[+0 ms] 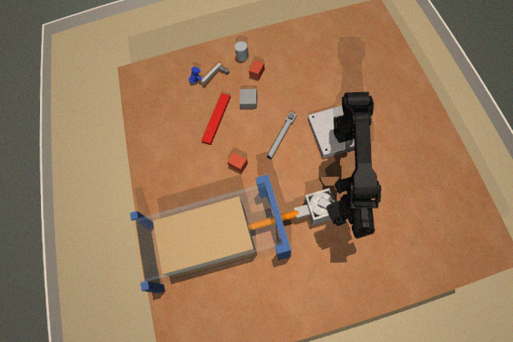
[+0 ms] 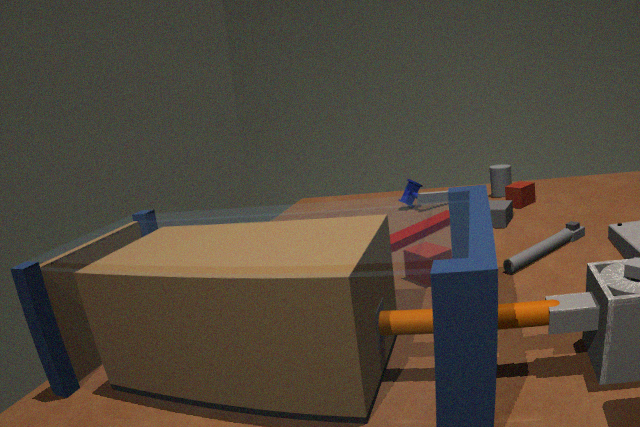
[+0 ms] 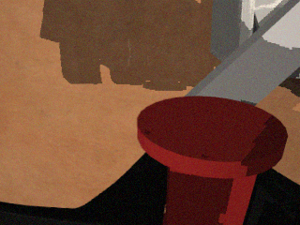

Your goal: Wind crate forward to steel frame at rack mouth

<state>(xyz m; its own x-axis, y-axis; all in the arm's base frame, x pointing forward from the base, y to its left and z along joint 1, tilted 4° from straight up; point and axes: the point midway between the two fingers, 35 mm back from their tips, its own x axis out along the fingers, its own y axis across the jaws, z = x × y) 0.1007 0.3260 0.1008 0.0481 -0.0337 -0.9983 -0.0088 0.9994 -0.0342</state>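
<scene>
The winch handle is 3 cm to the right of my gripper tip, 3 cm ahead of it and 1 cm below it. Round my gripper tip: red knob: 2 cm above; then grey winch: 9 cm below, 8 cm to the right, 6 cm ahead; then blue frame: 23 cm ahead, 7 cm to the right, 1 cm below.
</scene>
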